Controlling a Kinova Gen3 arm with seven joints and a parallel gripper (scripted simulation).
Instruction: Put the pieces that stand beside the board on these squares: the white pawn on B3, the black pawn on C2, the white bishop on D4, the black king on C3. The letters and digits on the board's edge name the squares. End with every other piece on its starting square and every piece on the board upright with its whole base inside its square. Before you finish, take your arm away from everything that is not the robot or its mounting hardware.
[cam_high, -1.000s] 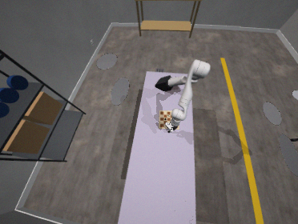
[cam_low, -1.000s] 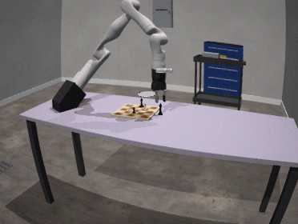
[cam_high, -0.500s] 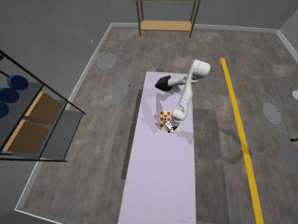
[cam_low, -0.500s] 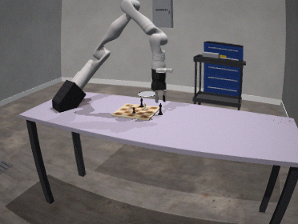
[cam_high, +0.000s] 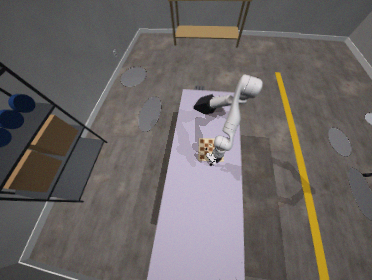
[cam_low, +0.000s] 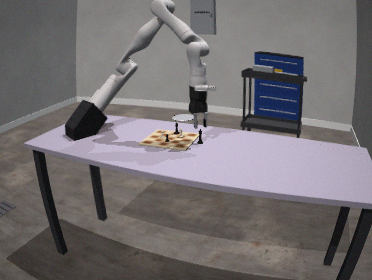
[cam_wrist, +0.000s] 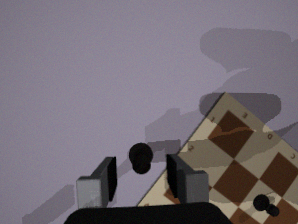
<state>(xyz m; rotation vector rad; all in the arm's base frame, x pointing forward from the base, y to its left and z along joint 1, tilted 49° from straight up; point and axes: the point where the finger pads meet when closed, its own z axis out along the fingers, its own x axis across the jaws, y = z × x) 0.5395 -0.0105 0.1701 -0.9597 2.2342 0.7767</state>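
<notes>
Now: the black king 6 cm below my hand. Round my hand: chessboard (14 cm behind, 3 cm to the right, 9 cm below); white bishop (11 cm behind, 1 cm to the left, 6 cm below); black pawn (13 cm behind, 7 cm to the right, 7 cm below).
</notes>
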